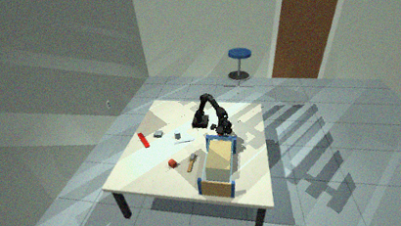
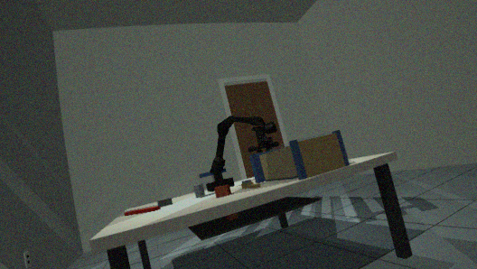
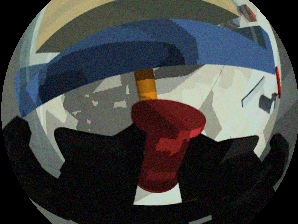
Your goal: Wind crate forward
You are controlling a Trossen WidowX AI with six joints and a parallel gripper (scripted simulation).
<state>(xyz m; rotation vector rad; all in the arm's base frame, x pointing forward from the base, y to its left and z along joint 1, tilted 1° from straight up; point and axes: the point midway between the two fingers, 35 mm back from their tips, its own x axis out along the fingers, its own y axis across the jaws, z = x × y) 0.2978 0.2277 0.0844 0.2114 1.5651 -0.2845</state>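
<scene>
Right now the blue frame is 60 mm ahead of my gripper tip. From my gripper tip the other things lie so: winch 120 mm behind, 80 mm below; then winch handle 40 mm behind, 10 mm to the left, 10 mm below; then red knob 20 mm above.
</scene>
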